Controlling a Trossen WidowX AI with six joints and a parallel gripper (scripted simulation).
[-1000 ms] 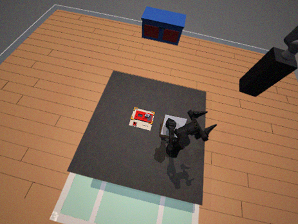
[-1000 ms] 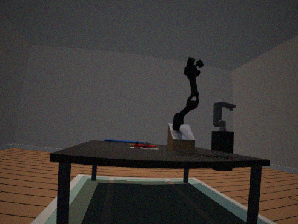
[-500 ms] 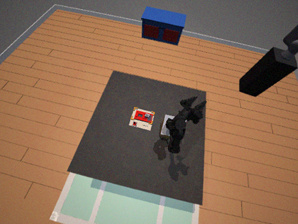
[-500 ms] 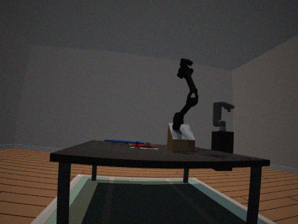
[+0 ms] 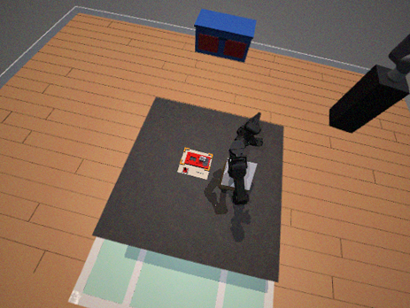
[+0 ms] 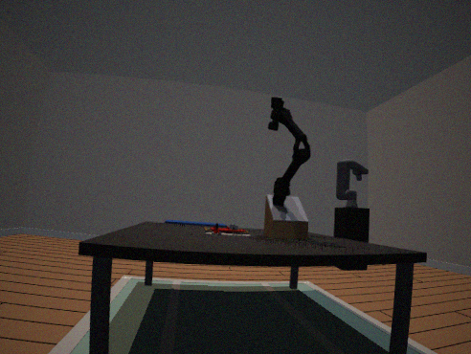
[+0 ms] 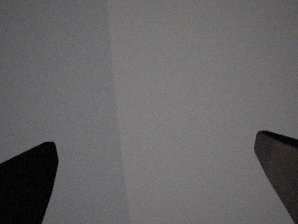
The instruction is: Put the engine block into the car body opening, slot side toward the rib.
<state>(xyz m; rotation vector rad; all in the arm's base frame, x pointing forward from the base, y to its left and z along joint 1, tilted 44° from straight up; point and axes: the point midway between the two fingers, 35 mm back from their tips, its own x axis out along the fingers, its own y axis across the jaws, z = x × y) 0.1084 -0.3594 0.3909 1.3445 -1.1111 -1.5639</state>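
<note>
The grey engine block is 220 mm ahead of my gripper tip, 30 mm to the right of it and 720 mm below it.
</note>
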